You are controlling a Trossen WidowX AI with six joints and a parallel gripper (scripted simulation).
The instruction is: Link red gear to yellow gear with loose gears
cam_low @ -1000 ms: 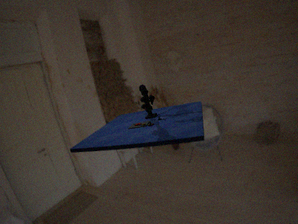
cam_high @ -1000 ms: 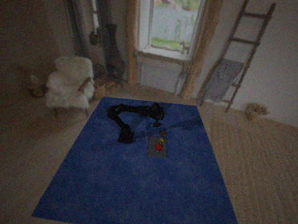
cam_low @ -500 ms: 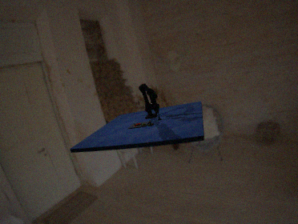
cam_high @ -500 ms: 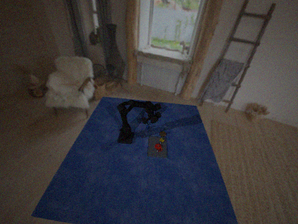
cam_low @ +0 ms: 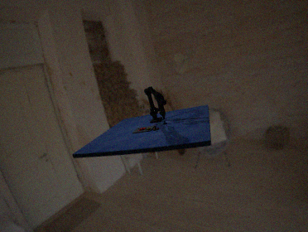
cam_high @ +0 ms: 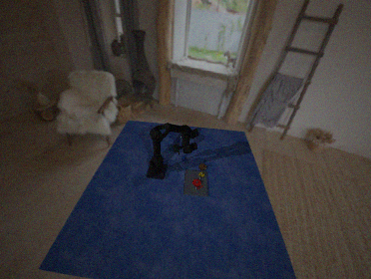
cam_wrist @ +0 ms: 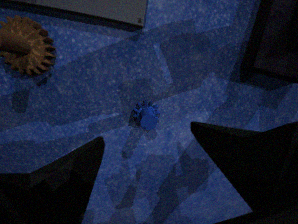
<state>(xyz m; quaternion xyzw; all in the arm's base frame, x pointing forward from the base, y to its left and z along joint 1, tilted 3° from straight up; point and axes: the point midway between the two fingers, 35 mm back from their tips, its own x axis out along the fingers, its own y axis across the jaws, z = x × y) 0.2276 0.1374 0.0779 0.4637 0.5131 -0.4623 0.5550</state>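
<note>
My gripper tip is now 50 mm above the blue gear. The rest, counted from my gripper tip: grey board: 70 mm ahead, 230 mm to the right, 60 mm below; brown gear: 150 mm ahead, 90 mm to the right, 50 mm below; yellow gear: 130 mm ahead, 170 mm to the right, 50 mm below.
</note>
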